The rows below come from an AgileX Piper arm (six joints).
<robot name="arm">
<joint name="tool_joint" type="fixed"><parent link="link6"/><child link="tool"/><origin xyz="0 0 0"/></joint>
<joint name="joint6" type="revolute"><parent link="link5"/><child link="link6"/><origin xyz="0 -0.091 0" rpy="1.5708 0 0"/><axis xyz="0 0 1"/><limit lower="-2.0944" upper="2.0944"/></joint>
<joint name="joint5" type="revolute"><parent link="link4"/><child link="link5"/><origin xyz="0 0 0" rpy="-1.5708 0 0"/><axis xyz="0 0 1"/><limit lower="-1.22" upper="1.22"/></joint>
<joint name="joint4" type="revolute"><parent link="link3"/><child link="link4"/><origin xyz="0.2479 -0.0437 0" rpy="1.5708 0 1.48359"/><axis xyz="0 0 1"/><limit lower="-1.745" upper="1.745"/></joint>
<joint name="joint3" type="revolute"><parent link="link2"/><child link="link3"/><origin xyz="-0.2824 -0.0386 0"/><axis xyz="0 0 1"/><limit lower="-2.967" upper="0"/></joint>
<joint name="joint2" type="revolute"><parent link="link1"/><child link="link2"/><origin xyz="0 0 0" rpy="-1.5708 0 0"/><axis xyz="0 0 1"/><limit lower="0" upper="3.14"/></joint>
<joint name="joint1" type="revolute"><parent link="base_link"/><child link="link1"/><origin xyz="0 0 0.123"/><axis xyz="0 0 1"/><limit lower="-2.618" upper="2.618"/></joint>
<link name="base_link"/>
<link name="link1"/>
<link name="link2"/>
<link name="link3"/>
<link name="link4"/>
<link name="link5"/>
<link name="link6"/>
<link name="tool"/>
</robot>
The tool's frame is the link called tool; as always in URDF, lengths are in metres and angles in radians.
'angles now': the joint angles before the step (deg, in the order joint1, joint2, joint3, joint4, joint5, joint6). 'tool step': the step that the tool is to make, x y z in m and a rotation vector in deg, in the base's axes. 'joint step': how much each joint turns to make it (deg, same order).
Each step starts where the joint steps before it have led.
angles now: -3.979, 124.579, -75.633, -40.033, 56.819, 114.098
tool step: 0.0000, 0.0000, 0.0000, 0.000, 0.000, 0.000
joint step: 0.000, 0.000, 0.000, 0.000, 0.000, 0.000
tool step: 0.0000, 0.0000, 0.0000, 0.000, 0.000, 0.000
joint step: 0.000, 0.000, 0.000, 0.000, 0.000, 0.000
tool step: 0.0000, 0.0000, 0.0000, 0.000, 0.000, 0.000
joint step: 0.000, 0.000, 0.000, 0.000, 0.000, 0.000
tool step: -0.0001, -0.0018, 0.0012, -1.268, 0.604, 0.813
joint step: -0.001, -0.003, -0.001, -1.444, 0.602, -0.113
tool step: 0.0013, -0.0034, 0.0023, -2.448, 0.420, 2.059
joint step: 0.006, -0.007, 0.008, -3.206, 0.343, 0.004
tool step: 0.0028, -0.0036, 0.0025, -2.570, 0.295, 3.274
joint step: -0.010, 0.002, 0.001, -3.839, -0.338, -0.561
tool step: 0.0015, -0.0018, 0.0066, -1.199, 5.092, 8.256
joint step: 0.005, -0.753, -0.009, -1.981, 0.003, -8.977
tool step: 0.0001, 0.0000, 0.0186, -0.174, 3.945, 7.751
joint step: 0.001, -2.736, 0.000, 0.003, 0.005, -10.229
